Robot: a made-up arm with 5 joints.
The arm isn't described. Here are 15 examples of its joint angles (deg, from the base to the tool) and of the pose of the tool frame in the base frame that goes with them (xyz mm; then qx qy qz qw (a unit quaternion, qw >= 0)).
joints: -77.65 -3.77 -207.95 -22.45 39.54
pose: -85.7 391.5 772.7 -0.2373 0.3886 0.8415 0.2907
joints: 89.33 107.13 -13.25 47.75 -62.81
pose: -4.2 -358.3 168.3 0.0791 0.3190 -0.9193 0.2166
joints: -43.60 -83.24 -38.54 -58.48 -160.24
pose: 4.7 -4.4 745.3 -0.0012 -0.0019 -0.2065 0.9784
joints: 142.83 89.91 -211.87 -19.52 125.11
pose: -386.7 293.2 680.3 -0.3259 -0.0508 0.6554 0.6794
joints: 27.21 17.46 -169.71 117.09 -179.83
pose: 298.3 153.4 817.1 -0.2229 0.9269 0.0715 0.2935
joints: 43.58 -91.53 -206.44 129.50 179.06
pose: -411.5 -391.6 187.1 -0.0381 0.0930 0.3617 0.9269
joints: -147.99 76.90 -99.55 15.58 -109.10
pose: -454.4 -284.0 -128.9 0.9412 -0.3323 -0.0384 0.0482
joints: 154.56 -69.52 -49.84 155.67 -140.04
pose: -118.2 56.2 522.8 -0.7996 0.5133 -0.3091 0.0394
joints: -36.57 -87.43 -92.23 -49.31 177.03
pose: -341.4 253.3 737.5 -0.1198 -0.3968 -0.3078 0.8564
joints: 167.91 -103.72 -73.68 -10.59 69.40
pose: 366.6 -78.5 775.3 0.0455 0.0528 0.4784 0.8754
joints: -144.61 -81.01 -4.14 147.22 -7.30
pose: -123.6 -87.8 283.7 -0.3119 0.7981 0.1251 0.5001
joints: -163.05 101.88 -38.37 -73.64 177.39
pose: 18.7 5.7 -135.7 0.9816 0.1692 -0.0876 0.0110
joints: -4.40 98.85 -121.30 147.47 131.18
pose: 279.2 -21.5 -113.0 0.1745 -0.4273 -0.3973 0.7931
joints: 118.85 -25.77 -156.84 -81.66 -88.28
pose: 135.0 -245.1 797.6 -0.1574 0.6522 -0.7153 0.1955
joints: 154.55 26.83 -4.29 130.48 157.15
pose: 68.0 -32.4 113.8 0.2332 -0.0053 0.8873 0.3978
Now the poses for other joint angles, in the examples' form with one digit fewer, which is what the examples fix.
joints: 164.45 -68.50 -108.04 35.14 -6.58
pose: 226 -63 938 -0.026 -0.330 -0.181 0.926
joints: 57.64 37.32 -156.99 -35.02 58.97
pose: 222 351 837 -0.219 0.003 -0.513 0.830
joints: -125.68 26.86 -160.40 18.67 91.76
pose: -240 -334 913 -0.173 -0.510 0.806 0.246
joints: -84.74 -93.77 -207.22 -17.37 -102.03
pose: -46 498 -106 -0.924 -0.140 -0.021 0.355
